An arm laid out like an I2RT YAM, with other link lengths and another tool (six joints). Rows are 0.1 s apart.
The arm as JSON. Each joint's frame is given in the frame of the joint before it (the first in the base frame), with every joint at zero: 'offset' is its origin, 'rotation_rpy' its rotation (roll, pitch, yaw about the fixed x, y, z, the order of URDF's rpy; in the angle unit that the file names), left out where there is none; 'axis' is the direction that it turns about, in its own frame. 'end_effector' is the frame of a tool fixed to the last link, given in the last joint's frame.
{
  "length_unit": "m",
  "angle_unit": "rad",
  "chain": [
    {
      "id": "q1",
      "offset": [
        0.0,
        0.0,
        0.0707
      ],
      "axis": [
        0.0,
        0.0,
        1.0
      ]
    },
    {
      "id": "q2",
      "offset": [
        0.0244,
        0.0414,
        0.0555
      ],
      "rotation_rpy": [
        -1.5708,
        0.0,
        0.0
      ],
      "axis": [
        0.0,
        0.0,
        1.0
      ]
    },
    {
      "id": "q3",
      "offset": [
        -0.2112,
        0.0,
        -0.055
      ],
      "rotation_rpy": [
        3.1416,
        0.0,
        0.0
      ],
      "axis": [
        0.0,
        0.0,
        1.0
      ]
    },
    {
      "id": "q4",
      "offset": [
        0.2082,
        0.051,
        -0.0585
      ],
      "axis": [
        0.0,
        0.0,
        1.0
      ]
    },
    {
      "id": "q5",
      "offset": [
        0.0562,
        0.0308,
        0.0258
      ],
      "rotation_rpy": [
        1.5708,
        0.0,
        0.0
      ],
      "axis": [
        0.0,
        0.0,
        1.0
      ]
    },
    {
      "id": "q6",
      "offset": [
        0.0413,
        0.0,
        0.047
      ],
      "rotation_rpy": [
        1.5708,
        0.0,
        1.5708
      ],
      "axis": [
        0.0,
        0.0,
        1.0
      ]
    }
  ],
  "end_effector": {
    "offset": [
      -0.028,
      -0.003,
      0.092
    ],
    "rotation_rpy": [
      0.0,
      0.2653,
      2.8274
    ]
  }
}
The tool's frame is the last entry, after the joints.
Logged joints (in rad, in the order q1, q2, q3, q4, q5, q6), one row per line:
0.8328 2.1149 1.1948 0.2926 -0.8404 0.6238
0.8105 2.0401 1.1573 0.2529 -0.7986 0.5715
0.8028 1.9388 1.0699 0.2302 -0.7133 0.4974
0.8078 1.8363 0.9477 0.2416 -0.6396 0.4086
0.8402 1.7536 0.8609 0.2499 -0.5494 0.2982
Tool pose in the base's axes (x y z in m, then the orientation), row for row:
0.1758 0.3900 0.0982 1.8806 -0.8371 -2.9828
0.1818 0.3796 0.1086 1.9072 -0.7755 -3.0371
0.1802 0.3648 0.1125 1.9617 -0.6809 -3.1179
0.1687 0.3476 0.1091 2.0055 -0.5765 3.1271
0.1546 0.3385 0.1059 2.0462 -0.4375 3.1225
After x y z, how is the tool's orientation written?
As angles about the fixed x, y, z axes (roll, pitch, yaw), in radians.
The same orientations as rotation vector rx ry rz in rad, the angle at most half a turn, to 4 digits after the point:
-0.4627 -1.9363 -1.3109
-0.4671 -1.9961 -1.3534
-0.4723 -2.1020 -1.3945
-0.4355 -2.2135 -1.4194
-0.3417 -2.3513 -1.4410

